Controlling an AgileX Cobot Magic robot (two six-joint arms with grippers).
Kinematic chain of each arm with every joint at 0, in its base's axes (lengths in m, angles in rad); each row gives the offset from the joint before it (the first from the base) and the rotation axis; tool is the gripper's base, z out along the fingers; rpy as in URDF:
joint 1: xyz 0 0 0.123 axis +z
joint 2: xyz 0 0 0 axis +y
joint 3: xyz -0.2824 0 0.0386 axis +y
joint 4: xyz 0.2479 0 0.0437 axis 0.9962 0 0.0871
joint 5: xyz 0 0 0 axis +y
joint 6: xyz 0.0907 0 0.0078 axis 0.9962 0 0.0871
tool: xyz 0 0 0 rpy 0 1.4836 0
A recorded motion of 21 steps. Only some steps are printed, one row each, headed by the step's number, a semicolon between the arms.
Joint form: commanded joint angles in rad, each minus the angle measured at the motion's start. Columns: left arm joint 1, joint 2, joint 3, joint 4, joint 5, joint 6; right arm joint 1, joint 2, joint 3, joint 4, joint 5, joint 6.
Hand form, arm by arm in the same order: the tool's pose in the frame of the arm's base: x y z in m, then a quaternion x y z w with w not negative. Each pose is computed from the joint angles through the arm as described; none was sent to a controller.
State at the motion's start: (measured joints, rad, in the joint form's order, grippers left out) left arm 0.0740 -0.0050 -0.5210 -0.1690 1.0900 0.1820; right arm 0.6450 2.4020 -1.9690 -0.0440 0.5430 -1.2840
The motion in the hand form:
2: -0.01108 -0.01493 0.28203 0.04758 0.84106 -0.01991 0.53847; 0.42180 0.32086 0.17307 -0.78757 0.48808 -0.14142 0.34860
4: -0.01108 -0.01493 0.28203 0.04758 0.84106 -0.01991 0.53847; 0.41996 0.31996 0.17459 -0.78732 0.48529 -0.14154 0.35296
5: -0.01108 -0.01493 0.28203 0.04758 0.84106 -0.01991 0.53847; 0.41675 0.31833 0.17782 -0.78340 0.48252 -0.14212 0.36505
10: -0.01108 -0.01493 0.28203 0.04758 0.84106 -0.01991 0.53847; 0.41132 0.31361 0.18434 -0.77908 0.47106 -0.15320 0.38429
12: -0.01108 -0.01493 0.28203 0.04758 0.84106 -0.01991 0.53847; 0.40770 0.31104 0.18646 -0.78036 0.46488 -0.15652 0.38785
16: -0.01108 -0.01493 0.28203 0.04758 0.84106 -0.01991 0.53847; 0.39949 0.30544 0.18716 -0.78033 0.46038 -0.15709 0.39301
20: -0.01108 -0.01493 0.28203 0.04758 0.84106 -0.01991 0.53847; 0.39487 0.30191 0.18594 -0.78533 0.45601 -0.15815 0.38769
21: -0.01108 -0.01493 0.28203 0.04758 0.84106 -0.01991 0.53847; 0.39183 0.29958 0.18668 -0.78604 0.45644 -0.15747 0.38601
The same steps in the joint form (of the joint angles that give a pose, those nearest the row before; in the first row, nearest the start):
2: 0.0030 -0.0190 0.0020 -0.0070 -0.0150 -0.0060; 0.0080 -0.0700 0.0620 0.0090 -0.0810 -0.0700
4: 0.0030 -0.0190 0.0020 -0.0070 -0.0150 -0.0060; 0.0080 -0.0820 0.0810 0.0180 -0.0970 -0.0810
5: 0.0030 -0.0190 0.0020 -0.0070 -0.0150 -0.0060; 0.0080 -0.1050 0.1180 0.0340 -0.1360 -0.0930
10: 0.0030 -0.0190 0.0020 -0.0070 -0.0150 -0.0060; 0.0070 -0.1490 0.1870 0.0340 -0.2090 -0.1100
12: 0.0030 -0.0190 0.0020 -0.0070 -0.0150 -0.0060; 0.0070 -0.1700 0.2200 0.0390 -0.2310 -0.1270
16: 0.0030 -0.0190 0.0020 -0.0070 -0.0150 -0.0060; 0.0070 -0.2090 0.2920 0.0601 -0.2750 -0.1531
20: 0.0030 -0.0190 0.0020 -0.0070 -0.0150 -0.0060; 0.0070 -0.2270 0.3270 0.0599 -0.2820 -0.1669
21: 0.0030 -0.0190 0.0020 -0.0070 -0.0150 -0.0060; 0.0070 -0.2410 0.3480 0.0600 -0.2850 -0.1670

